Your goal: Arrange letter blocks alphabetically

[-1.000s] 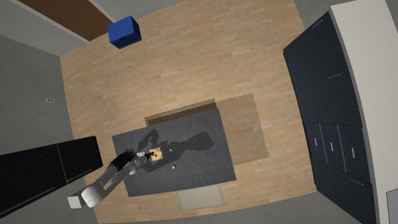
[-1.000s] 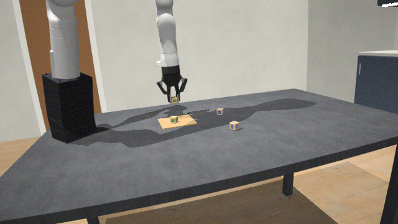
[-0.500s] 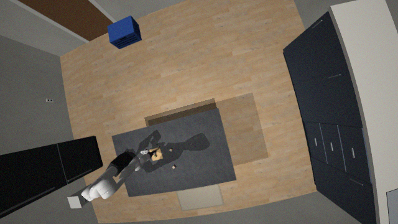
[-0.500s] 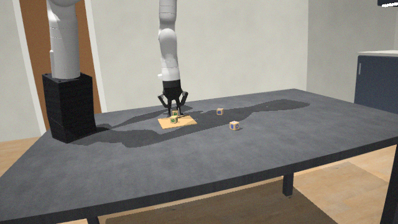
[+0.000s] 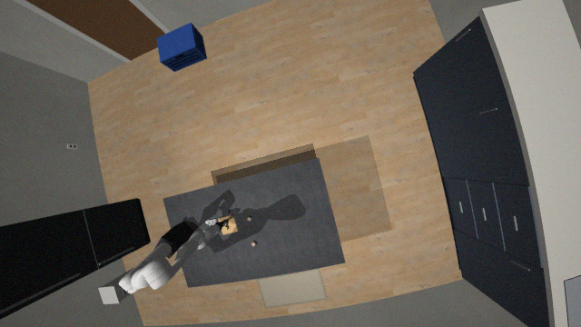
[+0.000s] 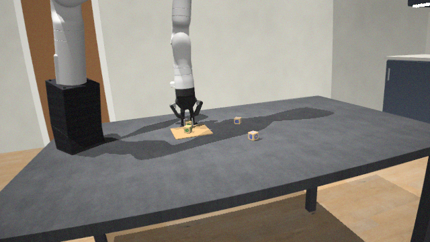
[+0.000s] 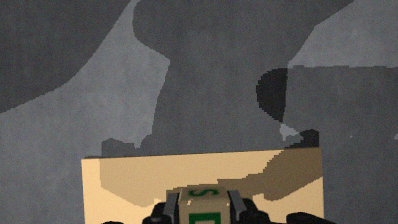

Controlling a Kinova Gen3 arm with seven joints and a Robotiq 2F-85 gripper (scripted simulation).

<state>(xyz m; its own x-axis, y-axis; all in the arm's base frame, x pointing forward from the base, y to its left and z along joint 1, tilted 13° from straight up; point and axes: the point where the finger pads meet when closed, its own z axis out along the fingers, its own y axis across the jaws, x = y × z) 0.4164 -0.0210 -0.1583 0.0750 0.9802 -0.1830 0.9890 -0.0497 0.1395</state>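
The green-marked block is 10 mm below my hand. The rest, counted from my hand: mat (40 mm to the right, 30 mm below).
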